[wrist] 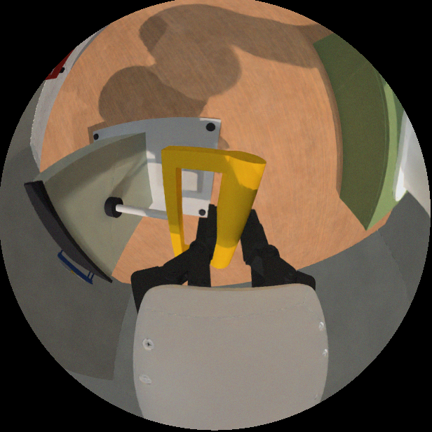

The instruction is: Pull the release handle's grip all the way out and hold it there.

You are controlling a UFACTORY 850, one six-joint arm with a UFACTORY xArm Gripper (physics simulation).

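Note:
The release handle's yellow grip (239, 185) is a thick bar on a yellow rectangular frame (172, 200), in the middle of the wrist view. My gripper (228, 218) is shut on the thick bar, with one black finger on each side of it. A white rod (142, 211) runs from a black collar (114, 207) on a grey-green housing (95, 185) to the frame. A length of rod shows between collar and frame, so the grip stands away from the housing. The rod's joint with the frame is partly hidden.
The housing stands by a grey mounting plate (175, 131) with black bolts, on the wooden table top (290, 150). A dark edge (65, 230) and a blue handle (75, 268) are at left. A green block (360, 130) is at right. A red part (59, 66) shows at upper left.

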